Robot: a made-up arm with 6 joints. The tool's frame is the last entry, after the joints.
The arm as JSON. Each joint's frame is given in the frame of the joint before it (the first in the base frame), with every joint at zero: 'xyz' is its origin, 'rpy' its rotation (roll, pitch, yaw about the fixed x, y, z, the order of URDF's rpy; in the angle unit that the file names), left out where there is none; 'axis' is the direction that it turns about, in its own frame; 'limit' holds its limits. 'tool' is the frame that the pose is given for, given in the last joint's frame.
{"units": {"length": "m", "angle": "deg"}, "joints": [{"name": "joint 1", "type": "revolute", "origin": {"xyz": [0.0, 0.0, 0.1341]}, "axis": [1.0, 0.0, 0.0], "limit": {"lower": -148.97, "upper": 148.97}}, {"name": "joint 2", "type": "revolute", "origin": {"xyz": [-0.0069, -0.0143, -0.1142]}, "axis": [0.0, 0.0, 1.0], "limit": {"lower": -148.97, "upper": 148.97}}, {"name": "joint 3", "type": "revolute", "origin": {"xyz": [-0.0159, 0.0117, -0.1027]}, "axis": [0.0, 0.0, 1.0], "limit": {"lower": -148.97, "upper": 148.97}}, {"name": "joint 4", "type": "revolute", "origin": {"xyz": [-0.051, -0.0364, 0.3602]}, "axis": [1.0, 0.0, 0.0], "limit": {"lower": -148.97, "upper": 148.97}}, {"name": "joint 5", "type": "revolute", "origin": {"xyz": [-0.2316, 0.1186, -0.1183]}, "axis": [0.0, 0.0, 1.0], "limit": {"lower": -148.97, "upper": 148.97}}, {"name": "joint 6", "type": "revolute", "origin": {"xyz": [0.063, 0.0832, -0.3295]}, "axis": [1.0, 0.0, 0.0], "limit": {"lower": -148.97, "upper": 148.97}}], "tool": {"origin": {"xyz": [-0.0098, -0.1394, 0.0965]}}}
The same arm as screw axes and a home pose.
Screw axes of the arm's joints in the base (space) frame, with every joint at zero. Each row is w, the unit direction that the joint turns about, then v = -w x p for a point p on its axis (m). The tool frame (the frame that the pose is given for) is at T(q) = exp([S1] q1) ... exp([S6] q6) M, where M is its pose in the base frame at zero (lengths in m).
S1: w 1 0 0 v 0 0.1341 0
S2: w 0 0 1 v -0.0143 0.0069 0
S3: w 0 0 1 v -0.0026 0.0228 0
S4: w 1 0 0 v 0 0.2774 0.039
S5: w 0 0 1 v 0.0796 0.3054 0
S6: w 1 0 0 v 0 -0.1704 -0.1628
M: xyz -0.2522 0.0234 -0.0739 (m) rpy 0 0 0 (deg, as in URDF)
Joint limits (deg, base to tool): -148.97..148.97 -148.97..148.97 -148.97..148.97 -148.97..148.97 -148.97..148.97 -148.97..148.97

